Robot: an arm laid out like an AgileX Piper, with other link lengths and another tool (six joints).
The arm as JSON. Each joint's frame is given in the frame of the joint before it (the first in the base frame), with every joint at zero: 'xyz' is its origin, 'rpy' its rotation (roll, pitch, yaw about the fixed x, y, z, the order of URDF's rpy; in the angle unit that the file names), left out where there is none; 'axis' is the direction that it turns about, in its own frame. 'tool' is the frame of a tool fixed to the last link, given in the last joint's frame.
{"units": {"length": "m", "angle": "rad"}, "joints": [
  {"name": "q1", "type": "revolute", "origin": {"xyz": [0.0, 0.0, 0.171]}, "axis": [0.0, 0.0, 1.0]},
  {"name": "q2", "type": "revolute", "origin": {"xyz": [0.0, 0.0, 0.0]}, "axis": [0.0, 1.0, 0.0]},
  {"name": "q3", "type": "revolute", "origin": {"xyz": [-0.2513, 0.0, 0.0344]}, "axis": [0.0, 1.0, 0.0]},
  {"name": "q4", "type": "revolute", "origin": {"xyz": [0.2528, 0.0, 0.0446]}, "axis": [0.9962, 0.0, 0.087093]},
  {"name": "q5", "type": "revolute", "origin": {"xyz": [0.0, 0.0, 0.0]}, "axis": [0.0, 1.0, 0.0]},
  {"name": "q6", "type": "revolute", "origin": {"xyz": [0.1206, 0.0, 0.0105]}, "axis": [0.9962, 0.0, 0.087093]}
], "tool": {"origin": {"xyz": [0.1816, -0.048, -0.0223], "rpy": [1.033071, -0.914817, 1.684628]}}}
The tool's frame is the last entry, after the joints.
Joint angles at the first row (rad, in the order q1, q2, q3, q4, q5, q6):
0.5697, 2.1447, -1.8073, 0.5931, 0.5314, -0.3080
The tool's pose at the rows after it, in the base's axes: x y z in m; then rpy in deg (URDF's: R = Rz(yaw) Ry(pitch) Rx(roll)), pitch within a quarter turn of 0, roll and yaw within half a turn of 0:
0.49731, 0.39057, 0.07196, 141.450, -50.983, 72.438
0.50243, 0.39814, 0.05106, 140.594, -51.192, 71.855
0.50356, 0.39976, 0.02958, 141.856, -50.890, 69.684
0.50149, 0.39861, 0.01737, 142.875, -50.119, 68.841
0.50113, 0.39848, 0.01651, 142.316, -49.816, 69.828
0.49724, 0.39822, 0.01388, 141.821, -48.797, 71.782
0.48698, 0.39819, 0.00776, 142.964, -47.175, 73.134
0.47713, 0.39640, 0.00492, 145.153, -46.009, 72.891
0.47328, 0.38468, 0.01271, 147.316, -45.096, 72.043
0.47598, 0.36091, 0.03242, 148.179, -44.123, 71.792
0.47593, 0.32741, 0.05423, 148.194, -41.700, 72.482
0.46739, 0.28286, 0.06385, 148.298, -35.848, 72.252
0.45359, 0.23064, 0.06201, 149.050, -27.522, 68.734
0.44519, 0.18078, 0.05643, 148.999, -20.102, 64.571
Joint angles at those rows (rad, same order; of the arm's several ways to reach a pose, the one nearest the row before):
0.6111, 2.2031, -1.8073, 0.5983, 0.4318, -0.3079
0.6318, 2.2554, -1.8073, 0.6072, 0.3580, -0.3080
0.6387, 2.2995, -1.8073, 0.6255, 0.3189, -0.3080
0.6387, 2.3194, -1.8074, 0.6323, 0.3170, -0.3126
0.6388, 2.3205, -1.8073, 0.6344, 0.3202, -0.3269
0.6387, 2.3205, -1.8074, 0.6344, 0.3408, -0.3531
0.6387, 2.3205, -1.8074, 0.6345, 0.3849, -0.3757
0.6339, 2.3141, -1.8073, 0.6335, 0.4333, -0.3784
0.6058, 2.2858, -1.8074, 0.6282, 0.5038, -0.3784
0.5553, 2.2322, -1.8074, 0.6059, 0.5939, -0.3784
0.4998, 2.1673, -1.8104, 0.5493, 0.7080, -0.3665
0.4608, 2.1104, -1.8103, 0.4250, 0.8316, -0.3018
0.4410, 2.0780, -1.8128, 0.2597, 0.9518, -0.1757
0.4168, 2.0753, -1.8193, 0.1288, 1.0424, -0.0779

